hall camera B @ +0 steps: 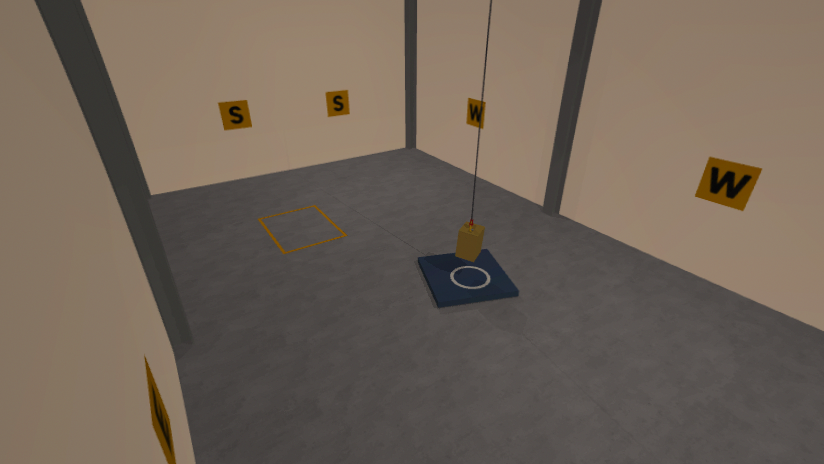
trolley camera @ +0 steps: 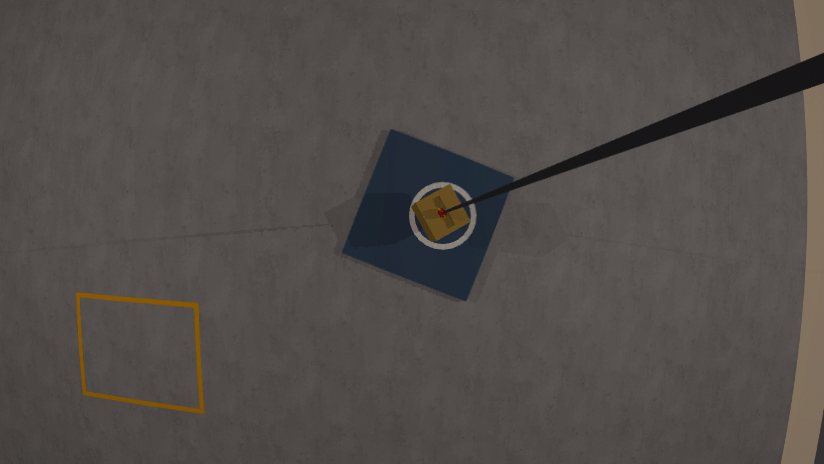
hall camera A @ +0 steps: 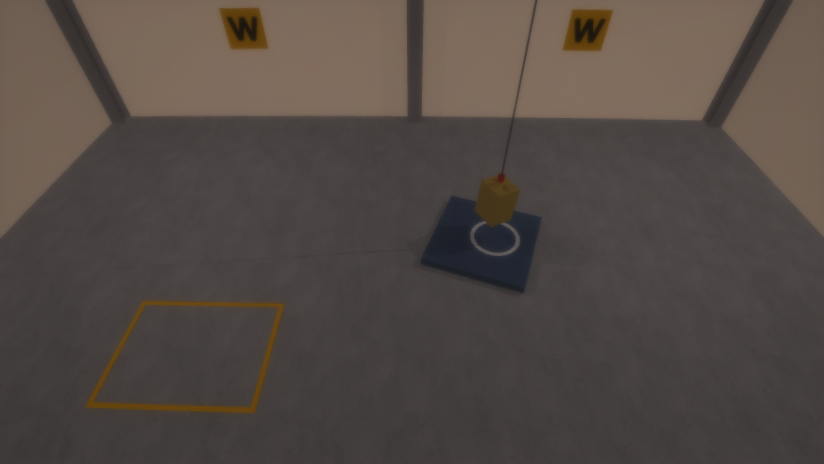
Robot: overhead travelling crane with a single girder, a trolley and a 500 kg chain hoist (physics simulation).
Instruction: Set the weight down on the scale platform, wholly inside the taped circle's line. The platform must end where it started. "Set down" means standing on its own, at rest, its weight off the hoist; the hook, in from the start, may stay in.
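The yellow block-shaped weight (hall camera A: 495, 202) (hall camera B: 469, 243) (trolley camera: 439, 221) hangs from the hoist chain above the blue scale platform (hall camera A: 455, 247) (hall camera B: 444, 295) (trolley camera: 380, 172), apart from it and slightly tilted. The red hook (hall camera A: 501, 178) (hall camera B: 471, 223) (trolley camera: 441, 212) is in the top of the weight. The white taped circle (hall camera A: 494, 254) (hall camera B: 470, 287) (trolley camera: 442, 247) lies on the platform. In the trolley camera view the weight appears over the circle, its left corner reaching the line. The chain runs up at a slant. The platform lies flat on the floor, turned at an angle to the walls.
A yellow outlined square (hall camera A: 170, 408) (hall camera B: 271, 236) (trolley camera: 200, 357) is marked on the floor, to the left of the platform in the hall camera A view. Walls with W, S and E signs and grey columns (hall camera A: 414, 63) (hall camera B: 570, 109) stand around the floor.
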